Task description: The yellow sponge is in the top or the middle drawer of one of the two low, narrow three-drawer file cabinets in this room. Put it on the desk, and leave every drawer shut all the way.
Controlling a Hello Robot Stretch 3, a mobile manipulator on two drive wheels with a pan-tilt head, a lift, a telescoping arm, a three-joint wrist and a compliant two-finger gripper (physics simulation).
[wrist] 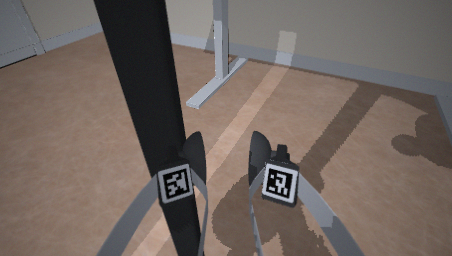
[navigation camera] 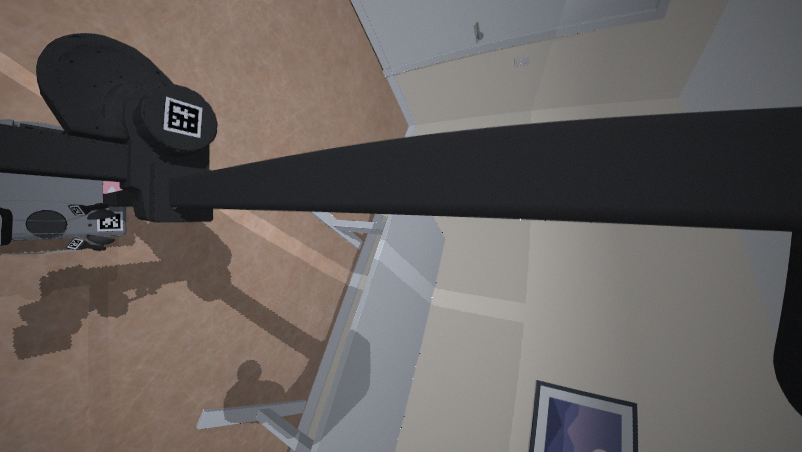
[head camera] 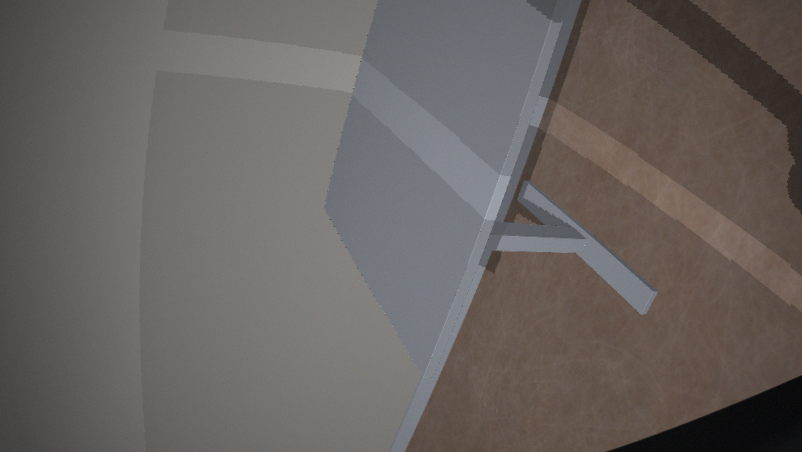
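Pixels of known places: gripper, fingertip midpoint: (wrist: 226, 150) (navigation camera: 113, 227); robot's base, link origin: (navigation camera: 48, 220).
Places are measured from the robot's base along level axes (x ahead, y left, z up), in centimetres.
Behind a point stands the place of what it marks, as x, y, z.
The desk (head camera: 415, 247) @(0.7, 110.5, 72.0) (navigation camera: 393, 314) @(42.1, 95.4, 72.0) has a flat grey top on pale T-shaped legs. It stands against the wall, tilted across the head view and at the lower middle of the navigation view. One of its legs also shows at the top of the wrist view. My gripper (wrist: 226, 150) @(-0.8, 9.1, 58.0) (navigation camera: 99, 227) @(-0.8, 9.1, 58.0) is open, with bare floor visible between its fingertips. It is folded in above my base, apart from the desk. The yellow sponge and the file cabinets with their drawers do not show in these views.
My black mast (navigation camera: 477, 174) @(-6.5, 11.6, 122.3) (wrist: 145, 85) @(-6.6, 11.6, 62.7) crosses the navigation and wrist views. A pale door (navigation camera: 505, 22) @(-149.3, 176.9, 111.7) is at the top of the navigation view, and a framed picture (navigation camera: 584, 426) @(91.5, 124.3, 161.4) hangs at its lower right. A grey baseboard (wrist: 320, 66) @(71.4, 137.6, 3.9) runs along the wall.
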